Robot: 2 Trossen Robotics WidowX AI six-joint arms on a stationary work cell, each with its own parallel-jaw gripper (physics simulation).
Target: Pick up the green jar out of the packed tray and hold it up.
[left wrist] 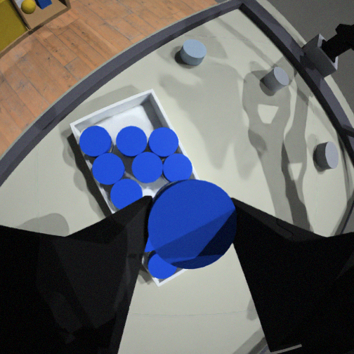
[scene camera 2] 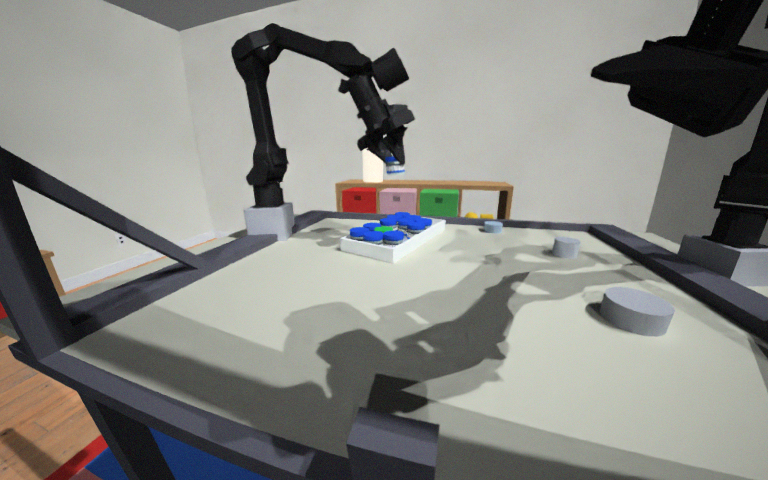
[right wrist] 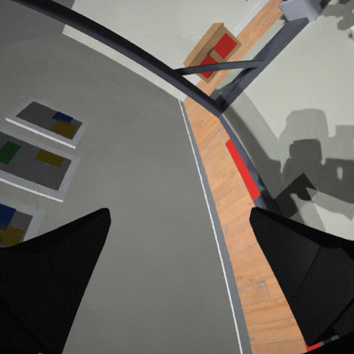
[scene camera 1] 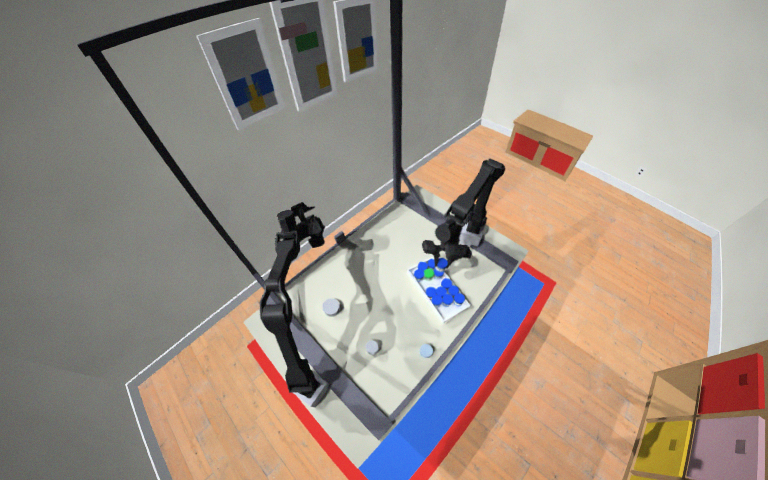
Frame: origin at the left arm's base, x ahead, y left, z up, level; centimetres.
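Seen in the pictures: left gripper, fingertip midpoint: (scene camera 2: 398, 166) (scene camera 1: 440, 267); right gripper, fingertip midpoint: (scene camera 1: 319, 216); left arm's base, link origin: (scene camera 2: 269, 205) (scene camera 1: 473, 228); right arm's base, link origin: (scene camera 2: 733, 242) (scene camera 1: 308, 386).
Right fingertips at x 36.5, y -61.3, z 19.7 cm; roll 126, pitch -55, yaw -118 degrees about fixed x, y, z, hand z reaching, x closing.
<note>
Pixels of each thing's middle, then the offset from my right fingertips to it. "spot": a spot on its surface instead.
- blue-lidded jar, body centre: (scene camera 2: 395, 165) (scene camera 1: 441, 265) dy +52.9, dx -2.9, dz -9.7 cm
- white tray, surface spot: (scene camera 2: 368, 247) spot: dy +42.0, dx -9.9, dz -26.1 cm
- green jar, body centre: (scene camera 2: 383, 237) (scene camera 1: 428, 275) dy +48.3, dx -6.2, dz -25.9 cm
- wide grey cylinder, body centre: (scene camera 2: 634, 309) (scene camera 1: 331, 307) dy +14.7, dx +25.1, dz -26.9 cm
- smaller grey cylinder, body centre: (scene camera 2: 565, 247) (scene camera 1: 372, 347) dy +38.6, dx +33.6, dz -26.7 cm
- light blue cylinder, body centre: (scene camera 2: 493, 227) (scene camera 1: 426, 351) dy +58.7, dx +26.3, dz -27.2 cm
My left gripper (scene camera 2: 395, 157) (left wrist: 188, 203) is shut on a blue-lidded jar (scene camera 2: 395, 167) (left wrist: 192, 235) and holds it in the air, well above the white tray (scene camera 2: 368, 247) (left wrist: 114, 112). The green jar (scene camera 1: 428, 272) (scene camera 2: 384, 229) stands in the tray near one end, among several blue-lidded jars (scene camera 1: 447, 298) (scene camera 2: 359, 232) (left wrist: 131, 141). It does not show in the left wrist view, where the held jar covers part of the tray. My right gripper (right wrist: 181, 215) is open and empty, away from the tray and over the table's far edge.
A wide grey cylinder (scene camera 1: 331, 306) (scene camera 2: 637, 311) (left wrist: 326, 155), a smaller grey cylinder (scene camera 1: 372, 346) (scene camera 2: 565, 247) (left wrist: 275, 79) and a light blue cylinder (scene camera 1: 426, 350) (scene camera 2: 492, 226) (left wrist: 193, 52) stand on the table. A dark raised frame borders the table.
</note>
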